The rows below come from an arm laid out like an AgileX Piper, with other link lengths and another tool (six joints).
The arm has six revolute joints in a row. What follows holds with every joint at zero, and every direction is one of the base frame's.
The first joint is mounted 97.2 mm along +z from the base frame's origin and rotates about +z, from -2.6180 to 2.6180 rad.
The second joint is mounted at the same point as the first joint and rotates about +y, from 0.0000 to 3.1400 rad.
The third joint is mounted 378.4 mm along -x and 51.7 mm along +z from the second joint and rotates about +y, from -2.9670 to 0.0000 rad.
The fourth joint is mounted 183.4 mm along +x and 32.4 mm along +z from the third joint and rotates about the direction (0.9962, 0, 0.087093), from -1.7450 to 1.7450 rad.
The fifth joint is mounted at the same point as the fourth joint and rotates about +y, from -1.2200 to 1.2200 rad.
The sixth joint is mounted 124.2 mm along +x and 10.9 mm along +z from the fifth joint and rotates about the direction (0.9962, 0, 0.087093), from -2.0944 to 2.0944 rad.
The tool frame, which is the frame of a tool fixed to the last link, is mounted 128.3 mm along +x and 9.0 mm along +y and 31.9 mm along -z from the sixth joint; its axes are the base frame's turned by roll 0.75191, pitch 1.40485 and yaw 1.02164 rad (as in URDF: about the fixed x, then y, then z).
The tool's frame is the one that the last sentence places.
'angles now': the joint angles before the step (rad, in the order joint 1, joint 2, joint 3, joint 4, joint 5, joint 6). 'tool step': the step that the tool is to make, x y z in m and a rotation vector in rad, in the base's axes. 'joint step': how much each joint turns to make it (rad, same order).
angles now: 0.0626, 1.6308, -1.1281, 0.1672, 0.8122, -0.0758
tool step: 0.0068, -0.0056, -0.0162, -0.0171, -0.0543, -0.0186
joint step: -0.0001, -0.0001, 0.1052, -0.0098, -0.1603, -0.0003
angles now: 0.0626, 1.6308, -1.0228, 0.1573, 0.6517, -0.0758
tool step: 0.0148, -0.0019, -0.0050, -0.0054, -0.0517, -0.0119
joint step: 0.0002, 0.0139, 0.0277, -0.0014, -0.0940, 0.0002
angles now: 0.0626, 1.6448, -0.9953, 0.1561, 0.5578, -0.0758
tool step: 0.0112, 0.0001, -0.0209, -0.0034, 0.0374, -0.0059
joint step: 0.0002, 0.0719, -0.0001, 0.0023, -0.0348, 0.0003
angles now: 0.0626, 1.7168, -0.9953, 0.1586, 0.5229, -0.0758
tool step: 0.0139, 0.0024, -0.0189, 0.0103, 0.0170, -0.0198
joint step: -0.0002, 0.0666, 0.0001, 0.0215, -0.0511, -0.0004
